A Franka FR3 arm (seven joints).
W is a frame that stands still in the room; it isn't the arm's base.
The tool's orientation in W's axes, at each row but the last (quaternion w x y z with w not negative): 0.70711, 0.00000, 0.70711, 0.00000; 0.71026, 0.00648, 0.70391, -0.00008; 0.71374, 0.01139, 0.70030, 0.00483; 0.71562, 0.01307, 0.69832, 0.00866; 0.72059, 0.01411, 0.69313, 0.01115
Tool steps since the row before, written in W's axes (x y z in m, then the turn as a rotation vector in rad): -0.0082, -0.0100, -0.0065, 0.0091, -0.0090, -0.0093; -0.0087, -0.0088, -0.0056, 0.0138, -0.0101, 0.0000; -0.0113, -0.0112, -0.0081, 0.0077, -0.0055, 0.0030; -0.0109, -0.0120, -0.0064, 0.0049, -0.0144, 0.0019; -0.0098, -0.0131, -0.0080, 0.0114, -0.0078, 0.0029
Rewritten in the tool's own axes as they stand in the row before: 0.0065, -0.0100, -0.0082, 0.0093, -0.0090, 0.0091; 0.0054, -0.0089, -0.0087, 0.0000, -0.0100, 0.0139; 0.0076, -0.0115, -0.0113, -0.0030, -0.0054, 0.0078; 0.0058, -0.0123, -0.0110, -0.0022, -0.0143, 0.0050; 0.0071, -0.0134, -0.0100, -0.0027, -0.0077, 0.0115
